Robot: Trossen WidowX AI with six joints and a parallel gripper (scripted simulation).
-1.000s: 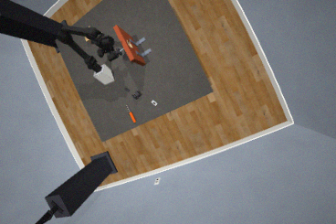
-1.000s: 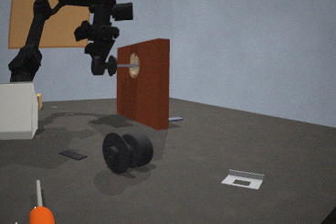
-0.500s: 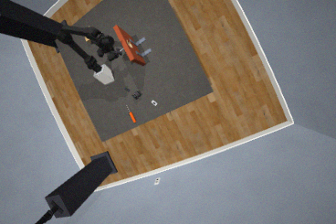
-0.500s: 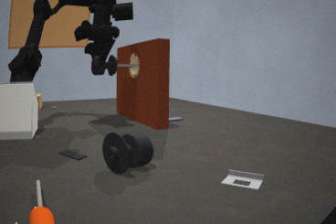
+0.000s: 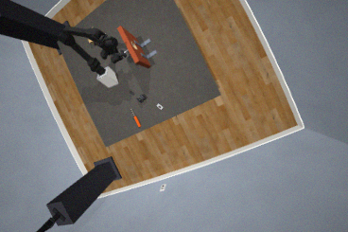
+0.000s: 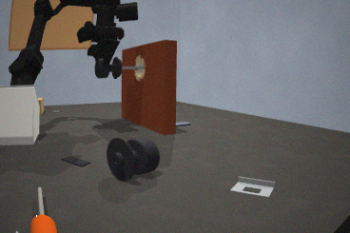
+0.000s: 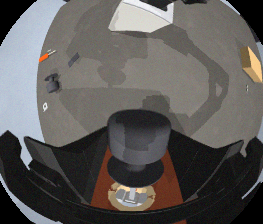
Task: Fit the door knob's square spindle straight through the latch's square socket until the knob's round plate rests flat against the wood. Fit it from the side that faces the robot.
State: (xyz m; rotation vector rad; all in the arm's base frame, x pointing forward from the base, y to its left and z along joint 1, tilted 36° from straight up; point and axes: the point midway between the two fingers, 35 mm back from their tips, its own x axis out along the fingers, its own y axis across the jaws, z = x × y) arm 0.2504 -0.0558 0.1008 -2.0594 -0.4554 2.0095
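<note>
Right now my hand is 130 mm short of the red-brown wooden door panel and 50 mm above it. Also, from my hand: dark spool-shaped knob (40 mm behind, 380 mm to the right, 170 mm below); flat dark plate (120 mm behind, 280 mm to the right, 200 mm below); tan block (250 mm behind, 390 mm to the left, 170 mm below).
</note>
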